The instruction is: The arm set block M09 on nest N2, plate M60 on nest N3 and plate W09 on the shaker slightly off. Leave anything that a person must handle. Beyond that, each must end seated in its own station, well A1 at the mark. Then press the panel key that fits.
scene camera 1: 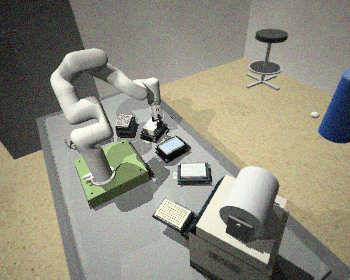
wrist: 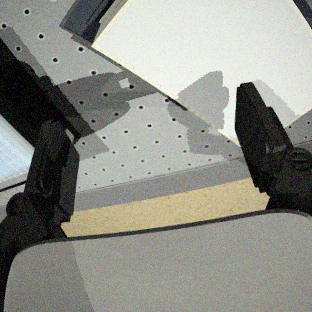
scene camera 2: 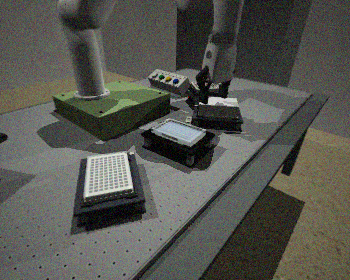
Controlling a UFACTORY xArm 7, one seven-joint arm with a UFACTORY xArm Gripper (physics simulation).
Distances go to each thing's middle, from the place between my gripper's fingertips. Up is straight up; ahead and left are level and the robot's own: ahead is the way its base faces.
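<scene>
The blue-tinted plate [scene camera 2: 173, 130] is 17 cm to the right of my hand, 1 cm ahead of it and 4 cm below it.
</scene>
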